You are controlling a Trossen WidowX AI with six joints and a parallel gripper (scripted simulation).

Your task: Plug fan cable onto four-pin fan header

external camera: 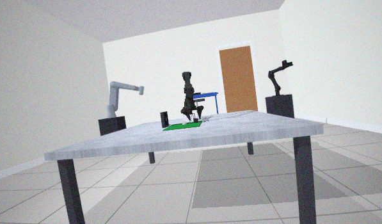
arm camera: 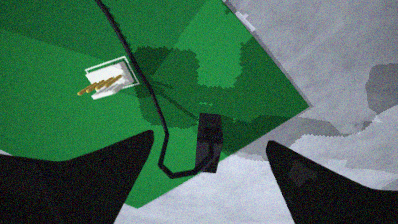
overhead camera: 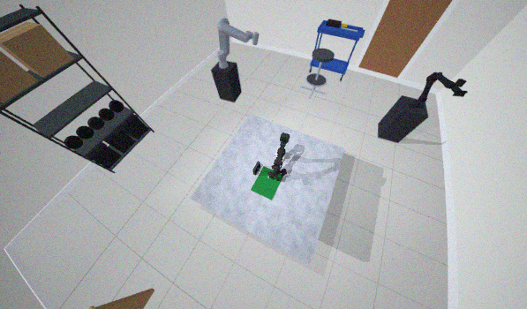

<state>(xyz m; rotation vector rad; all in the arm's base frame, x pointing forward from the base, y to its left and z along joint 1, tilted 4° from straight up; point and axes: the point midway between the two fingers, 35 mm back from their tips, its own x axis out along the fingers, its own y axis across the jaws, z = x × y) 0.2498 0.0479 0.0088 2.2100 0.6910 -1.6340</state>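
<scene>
The black fan plug lies 1 cm ahead of my gripper tip and 1 cm below it. The rest, counted from my gripper tip: black fan (1 cm behind, 23 cm to the right, 3 cm above); then green board (8 cm ahead, 8 cm to the right, 4 cm below).
</scene>
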